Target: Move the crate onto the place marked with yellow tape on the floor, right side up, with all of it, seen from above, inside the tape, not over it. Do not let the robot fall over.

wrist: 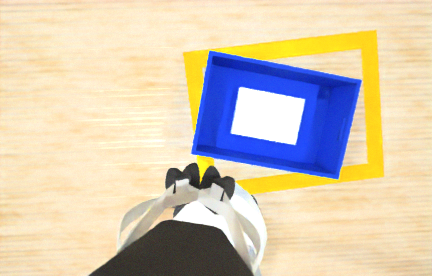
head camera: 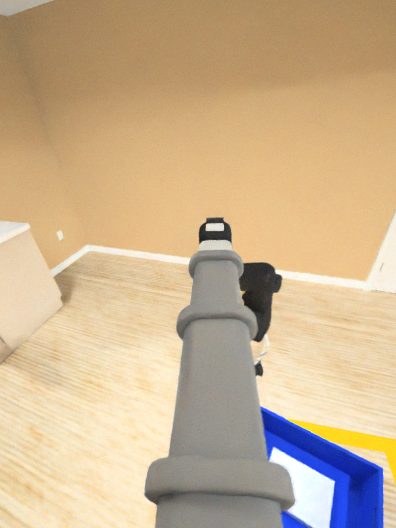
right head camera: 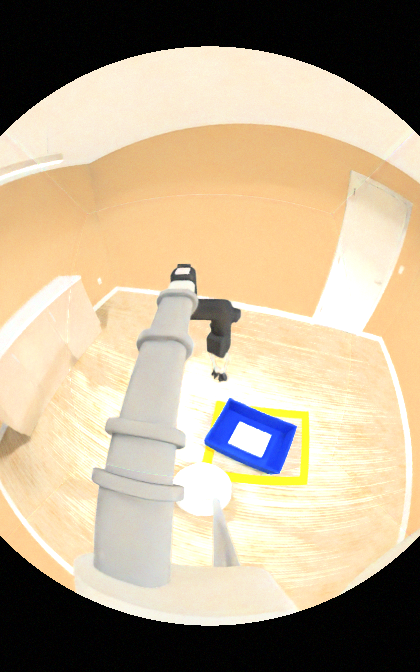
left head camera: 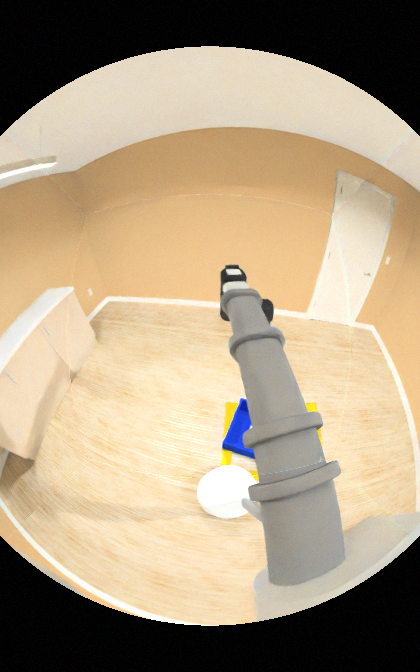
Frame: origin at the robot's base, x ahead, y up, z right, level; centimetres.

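Seen in the pictures: gripper, fingertip midpoint: (wrist: 201, 178).
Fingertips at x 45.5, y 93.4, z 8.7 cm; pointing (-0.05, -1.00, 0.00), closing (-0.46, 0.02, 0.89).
Note:
A point is followed by its place in that frame.
The blue crate (head camera: 369, 505) @[x 34.0, y 9.0, z 64.5 cm] (left head camera: 239, 436) (right head camera: 278, 446) (wrist: 332, 117) @[x 31.8, y 5.9, z 63.4 cm] stands right side up, a white panel on its inner floor. It is turned relative to the yellow tape (head camera: 350, 436) @[x 64.7, y -2.7, z 73.6 cm] (left head camera: 230, 413) (right head camera: 305, 445) (wrist: 374, 110) @[x 27.3, y -2.7, z 87.7 cm]. In the wrist view its left end covers part of the left strip, and its lower right corner overlaps the lower strip; bare floor shows inside the tape at the right. My gripper (head camera: 258, 369) @[x 45.5, y 93.4, z 8.7 cm] (right head camera: 219, 376) (wrist: 201, 178) @[x 45.5, y 93.4, z 8.7 cm] is shut and empty, pointing down, raised above the floor and apart from the crate. In the left head view the arm hides the fingers and part of the crate.
The white round base (left head camera: 225, 492) (right head camera: 204, 490) is close to the tape's near left corner. The long grey arm (head camera: 217, 390) @[x 18.7, y 135.6, z 0.1 cm] (left head camera: 280, 390) (right head camera: 155, 385) is extended. A cabinet (head camera: 25, 295) @[x 142.8, y 36.3, z -157.7 cm] (left head camera: 37, 370) (right head camera: 45, 345) stands at the left. A door (left head camera: 356, 240) (right head camera: 369, 245) is at the back right.

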